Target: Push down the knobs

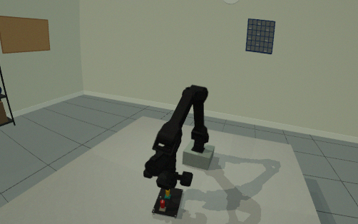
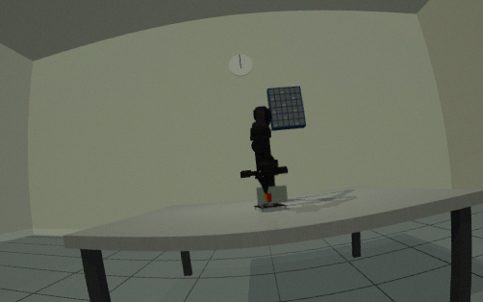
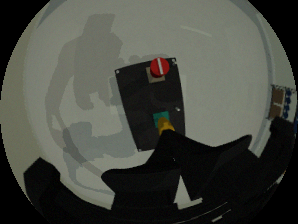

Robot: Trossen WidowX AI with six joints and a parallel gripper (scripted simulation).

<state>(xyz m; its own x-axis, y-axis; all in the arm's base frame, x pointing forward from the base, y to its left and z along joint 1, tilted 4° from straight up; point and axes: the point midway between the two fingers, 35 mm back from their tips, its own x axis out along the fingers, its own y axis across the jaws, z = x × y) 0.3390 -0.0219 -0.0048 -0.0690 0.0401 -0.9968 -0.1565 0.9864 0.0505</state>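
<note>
My gripper tip is now 2 cm above the yellow knob. Also, from my gripper tip: red knob: 7 cm ahead, 1 cm to the left, 1 cm below.
</note>
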